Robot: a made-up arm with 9 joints. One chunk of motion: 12 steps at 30 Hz.
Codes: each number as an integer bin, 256 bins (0 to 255) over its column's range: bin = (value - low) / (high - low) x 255, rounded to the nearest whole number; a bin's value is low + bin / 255 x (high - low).
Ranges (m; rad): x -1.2..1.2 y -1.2..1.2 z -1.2..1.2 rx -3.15..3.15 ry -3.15..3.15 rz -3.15..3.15
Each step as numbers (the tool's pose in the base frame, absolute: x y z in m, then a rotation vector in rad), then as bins.
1 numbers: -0.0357 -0.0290 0.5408 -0.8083 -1.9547 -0.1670
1 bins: 124 124 185 95 48 121
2 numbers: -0.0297 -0.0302 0.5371 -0.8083 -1.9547 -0.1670
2 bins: 124 124 185 95 48 121
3 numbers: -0.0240 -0.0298 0.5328 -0.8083 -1.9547 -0.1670
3 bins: 125 124 184 95 48 121
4 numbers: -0.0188 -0.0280 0.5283 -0.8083 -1.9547 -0.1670
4 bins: 126 125 184 95 48 121
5 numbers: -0.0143 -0.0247 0.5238 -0.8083 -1.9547 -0.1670
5 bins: 126 125 183 95 48 121
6 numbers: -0.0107 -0.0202 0.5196 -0.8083 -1.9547 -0.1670
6 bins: 126 125 183 95 48 121
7 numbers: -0.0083 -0.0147 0.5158 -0.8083 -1.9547 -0.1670
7 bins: 127 126 182 95 48 121
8 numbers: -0.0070 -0.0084 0.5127 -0.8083 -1.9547 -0.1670
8 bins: 127 127 182 95 48 121
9 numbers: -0.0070 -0.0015 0.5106 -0.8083 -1.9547 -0.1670
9 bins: 127 127 182 95 48 121
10 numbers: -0.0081 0.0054 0.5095 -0.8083 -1.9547 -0.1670
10 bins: 127 128 182 95 48 121
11 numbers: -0.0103 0.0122 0.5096 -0.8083 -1.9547 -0.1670
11 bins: 126 129 182 95 48 121
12 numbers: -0.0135 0.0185 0.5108 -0.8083 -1.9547 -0.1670
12 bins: 126 129 182 95 48 121
